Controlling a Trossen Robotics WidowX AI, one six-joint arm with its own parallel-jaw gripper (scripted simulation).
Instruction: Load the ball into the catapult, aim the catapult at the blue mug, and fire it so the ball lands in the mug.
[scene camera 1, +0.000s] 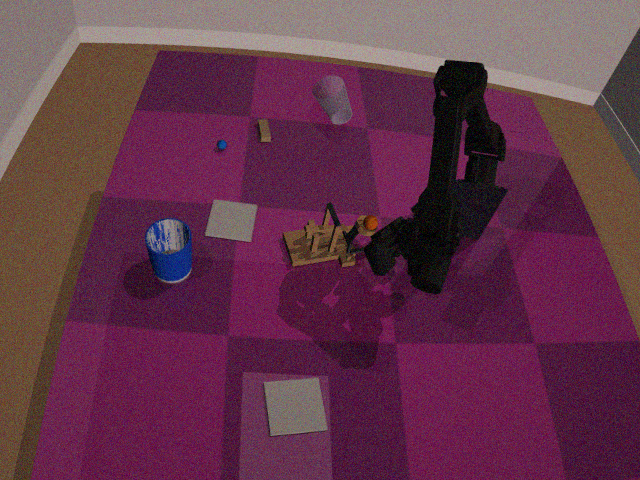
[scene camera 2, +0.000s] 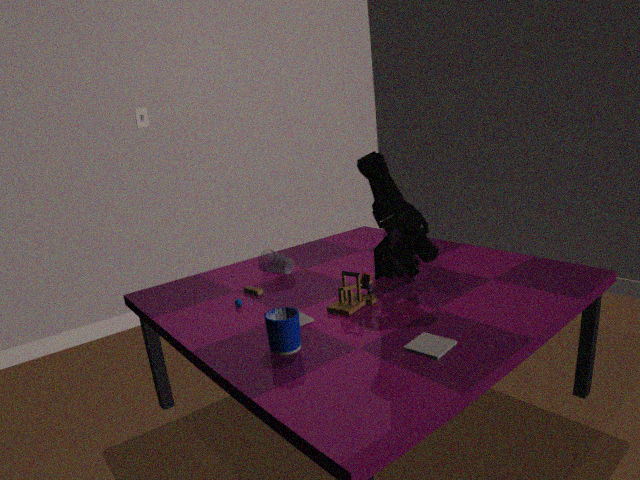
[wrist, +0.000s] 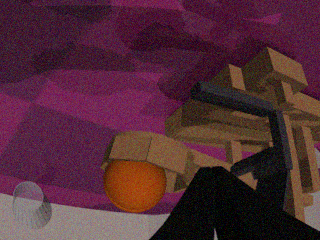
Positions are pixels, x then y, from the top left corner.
Labels:
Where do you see a grey tile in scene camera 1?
229, 220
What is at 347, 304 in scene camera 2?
A wooden catapult.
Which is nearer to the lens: the clear cup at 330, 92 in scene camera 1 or the grey tile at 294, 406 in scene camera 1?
The grey tile.

